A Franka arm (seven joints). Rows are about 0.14 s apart.
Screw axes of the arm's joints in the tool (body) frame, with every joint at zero. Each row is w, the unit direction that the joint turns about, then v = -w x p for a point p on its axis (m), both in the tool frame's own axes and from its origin. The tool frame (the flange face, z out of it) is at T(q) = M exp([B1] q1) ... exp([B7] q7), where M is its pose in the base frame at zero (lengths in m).
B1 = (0, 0, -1, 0, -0.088, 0)
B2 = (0, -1, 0, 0.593, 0, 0.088)
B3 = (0, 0, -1, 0, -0.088, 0)
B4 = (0, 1, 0, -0.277, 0, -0.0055)
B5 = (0, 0, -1, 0, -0.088, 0)
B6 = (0, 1, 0, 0.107, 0, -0.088)
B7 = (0, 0, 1, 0, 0, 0)
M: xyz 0.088 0 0.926 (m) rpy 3.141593 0 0 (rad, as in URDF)
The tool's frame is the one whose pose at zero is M.
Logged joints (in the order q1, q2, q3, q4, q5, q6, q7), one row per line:
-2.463 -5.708 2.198 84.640 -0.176 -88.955 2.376
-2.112 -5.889 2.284 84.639 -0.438 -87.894 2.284
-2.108 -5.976 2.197 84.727 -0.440 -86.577 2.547
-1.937 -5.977 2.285 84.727 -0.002 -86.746 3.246
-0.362 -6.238 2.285 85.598 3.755 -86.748 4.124
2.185 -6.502 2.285 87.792 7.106 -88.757 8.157
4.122 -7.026 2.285 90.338 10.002 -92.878 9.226
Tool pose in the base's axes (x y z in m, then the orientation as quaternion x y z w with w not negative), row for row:
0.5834 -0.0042 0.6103 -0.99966 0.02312 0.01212 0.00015
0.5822 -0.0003 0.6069 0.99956 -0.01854 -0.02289 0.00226
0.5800 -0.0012 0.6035 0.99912 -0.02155 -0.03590 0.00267
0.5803 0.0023 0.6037 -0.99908 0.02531 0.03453 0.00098
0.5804 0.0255 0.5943 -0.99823 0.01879 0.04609 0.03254
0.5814 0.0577 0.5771 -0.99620 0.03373 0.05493 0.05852
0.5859 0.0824 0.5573 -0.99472 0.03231 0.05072 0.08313
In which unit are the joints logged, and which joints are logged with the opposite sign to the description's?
The joints are logged in degrees. Opposite sign: q2, q4, q6.
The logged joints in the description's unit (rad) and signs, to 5 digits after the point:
-0.04299 0.09962 0.03836 -1.47725 -0.00307 1.55256 0.04147
-0.03686 0.10278 0.03986 -1.47723 -0.00764 1.53404 0.03986
-0.03679 0.10430 0.03834 -1.47877 -0.00768 1.51105 0.04445
-0.03381 0.10432 0.03988 -1.47877 -0.00003 1.51400 0.05665
-0.00632 0.10887 0.03988 -1.49397 0.06554 1.51404 0.07198
0.03814 0.11348 0.03988 -1.53226 0.12402 1.54910 0.14237
0.07194 0.12263 0.03988 -1.57670 0.17457 1.62103 0.16102

